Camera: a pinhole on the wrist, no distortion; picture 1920 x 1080 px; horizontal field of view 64.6 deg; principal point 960.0 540.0 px. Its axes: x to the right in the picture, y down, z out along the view. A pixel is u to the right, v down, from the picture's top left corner.
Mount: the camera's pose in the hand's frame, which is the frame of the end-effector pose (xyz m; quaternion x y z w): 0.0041 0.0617 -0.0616 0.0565 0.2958 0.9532 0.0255
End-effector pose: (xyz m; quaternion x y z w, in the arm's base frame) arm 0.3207 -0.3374 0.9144 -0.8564 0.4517 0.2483 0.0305
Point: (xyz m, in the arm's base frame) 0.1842 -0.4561 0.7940
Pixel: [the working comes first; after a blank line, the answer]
In the camera's frame: -0.0506 0.0271 0.2171

606 730
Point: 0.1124 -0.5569 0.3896
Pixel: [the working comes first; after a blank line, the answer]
In the camera's frame: -0.2382 0.1863 0.5611

315 1044
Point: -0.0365 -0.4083 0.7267
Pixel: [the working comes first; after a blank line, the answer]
In the camera's frame: 0.0836 0.0088 0.4099

1270 573
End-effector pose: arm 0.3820 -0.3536 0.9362 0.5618 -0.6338 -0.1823 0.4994
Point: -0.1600 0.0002 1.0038
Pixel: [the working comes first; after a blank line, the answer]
In the camera's frame: 0.4252 -0.1030 0.4747

outside the picture
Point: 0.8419 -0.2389 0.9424
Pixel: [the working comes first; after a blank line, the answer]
In the camera's frame: -0.0117 0.0132 -0.4528

behind the camera
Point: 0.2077 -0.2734 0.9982
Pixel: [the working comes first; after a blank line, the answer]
In the camera's frame: 0.0942 0.0028 0.1758

1774 564
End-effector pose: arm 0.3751 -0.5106 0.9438 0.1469 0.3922 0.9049 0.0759
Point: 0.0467 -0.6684 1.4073
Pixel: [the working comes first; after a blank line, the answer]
In the camera's frame: -0.3135 -0.2452 0.3851

outside the picture
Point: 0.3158 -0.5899 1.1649
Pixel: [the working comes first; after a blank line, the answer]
In the camera's frame: -0.0520 -0.0548 0.2043

573 133
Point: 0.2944 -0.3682 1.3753
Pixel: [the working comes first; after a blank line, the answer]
In the camera's frame: -0.1443 0.1003 0.4518

475 877
